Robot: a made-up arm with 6 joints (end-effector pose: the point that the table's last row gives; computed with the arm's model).
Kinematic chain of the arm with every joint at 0, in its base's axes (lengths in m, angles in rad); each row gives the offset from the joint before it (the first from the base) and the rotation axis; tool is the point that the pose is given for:
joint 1: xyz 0 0 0.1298 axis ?
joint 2: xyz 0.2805 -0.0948 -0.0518 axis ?
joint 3: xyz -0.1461 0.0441 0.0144 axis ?
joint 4: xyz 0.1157 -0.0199 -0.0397 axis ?
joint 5: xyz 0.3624 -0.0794 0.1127 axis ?
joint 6: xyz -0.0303 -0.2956 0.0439 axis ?
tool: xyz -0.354 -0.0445 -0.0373
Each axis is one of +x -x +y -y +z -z.
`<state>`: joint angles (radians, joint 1 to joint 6).
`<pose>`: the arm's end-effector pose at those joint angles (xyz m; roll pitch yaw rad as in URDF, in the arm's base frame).
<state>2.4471 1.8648 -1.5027 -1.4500 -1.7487 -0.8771</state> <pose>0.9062 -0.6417 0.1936 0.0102 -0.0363 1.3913</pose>
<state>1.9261 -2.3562 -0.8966 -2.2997 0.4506 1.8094</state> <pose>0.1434 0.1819 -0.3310 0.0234 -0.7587 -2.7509</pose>
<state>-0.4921 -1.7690 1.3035 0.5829 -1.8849 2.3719</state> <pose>0.4809 -0.7178 0.1063 0.2385 -0.5091 0.3181</pose>
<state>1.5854 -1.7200 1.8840 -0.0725 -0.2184 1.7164</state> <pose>0.1426 -0.6973 -0.3667 -0.0811 -0.0780 0.1396</pose>
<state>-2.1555 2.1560 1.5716 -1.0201 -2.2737 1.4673</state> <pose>0.8708 0.4178 0.2515 0.2856 -0.9575 2.7172</pose>
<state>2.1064 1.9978 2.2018 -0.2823 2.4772 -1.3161</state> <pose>0.0434 0.6798 -0.1920 0.4268 -0.1462 -0.7330</pose>
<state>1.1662 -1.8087 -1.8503 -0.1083 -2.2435 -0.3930</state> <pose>0.4736 0.2309 1.0732 -1.7904 0.5178 -1.7862</pose>
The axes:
joint 1: +x
joint 2: -y
joint 3: -z
joint 4: -y
joint 5: -z
joint 6: -y

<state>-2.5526 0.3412 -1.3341 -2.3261 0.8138 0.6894</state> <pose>0.2504 0.0113 0.0881 1.9149 -0.5293 -0.3499</pose>
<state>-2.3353 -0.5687 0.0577 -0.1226 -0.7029 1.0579</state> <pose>0.4570 0.0489 0.8462 -1.7874 0.5254 0.1220</pose>
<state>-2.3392 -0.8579 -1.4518 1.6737 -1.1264 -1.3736</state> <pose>0.7920 0.4914 0.3950 2.9891 0.9635 -1.3951</pose>
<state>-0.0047 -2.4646 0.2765 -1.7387 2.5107 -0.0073</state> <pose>-0.1292 0.2946 0.4034 2.1907 0.6370 -0.8522</pose>
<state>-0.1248 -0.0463 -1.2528 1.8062 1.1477 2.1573</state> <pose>0.5997 0.0156 0.1934 1.8696 0.3140 -2.4531</pose>
